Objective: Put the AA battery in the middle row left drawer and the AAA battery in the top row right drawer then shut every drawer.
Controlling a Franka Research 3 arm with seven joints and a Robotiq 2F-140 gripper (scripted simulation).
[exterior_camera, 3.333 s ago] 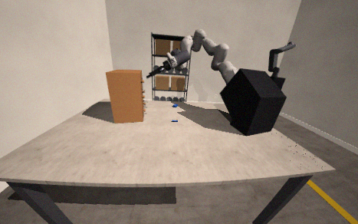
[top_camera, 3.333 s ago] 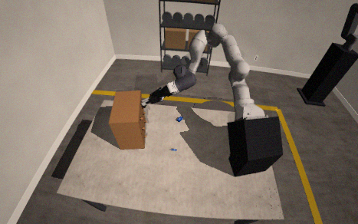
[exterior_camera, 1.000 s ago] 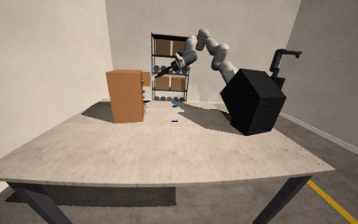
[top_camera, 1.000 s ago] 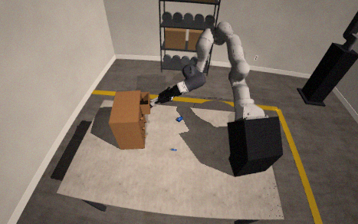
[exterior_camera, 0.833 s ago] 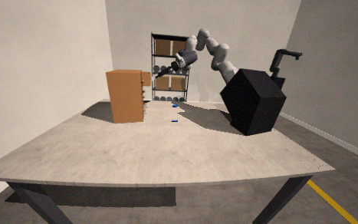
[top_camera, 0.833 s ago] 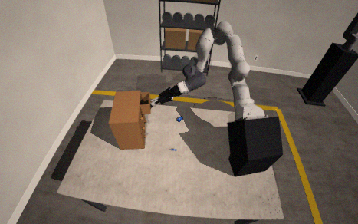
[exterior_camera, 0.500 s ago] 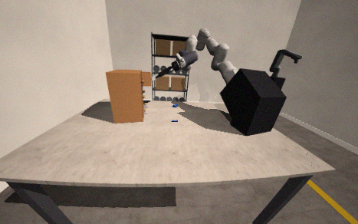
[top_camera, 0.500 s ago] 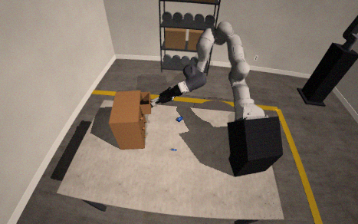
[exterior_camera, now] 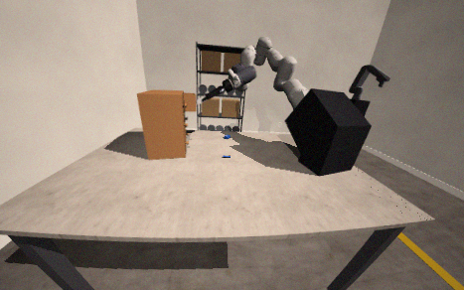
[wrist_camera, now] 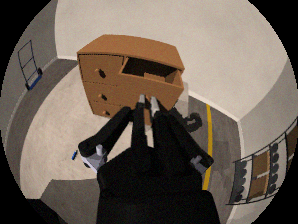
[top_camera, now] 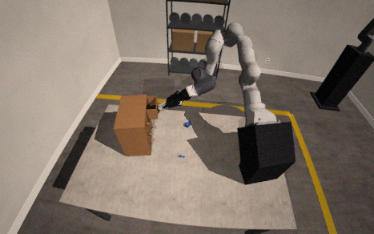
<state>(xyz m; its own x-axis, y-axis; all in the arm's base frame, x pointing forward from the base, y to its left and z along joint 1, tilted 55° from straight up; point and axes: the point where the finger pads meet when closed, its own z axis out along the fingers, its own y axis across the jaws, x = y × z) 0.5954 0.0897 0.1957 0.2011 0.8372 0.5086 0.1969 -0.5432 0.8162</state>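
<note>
The AAA battery lies 270 mm below my hand, 220 mm to the left of it and 160 mm behind it. Round my hand: larger blue battery 270 mm below, 180 mm behind, 90 mm to the right; then green cylinder 180 mm ahead, 160 mm to the left, 150 mm below.
</note>
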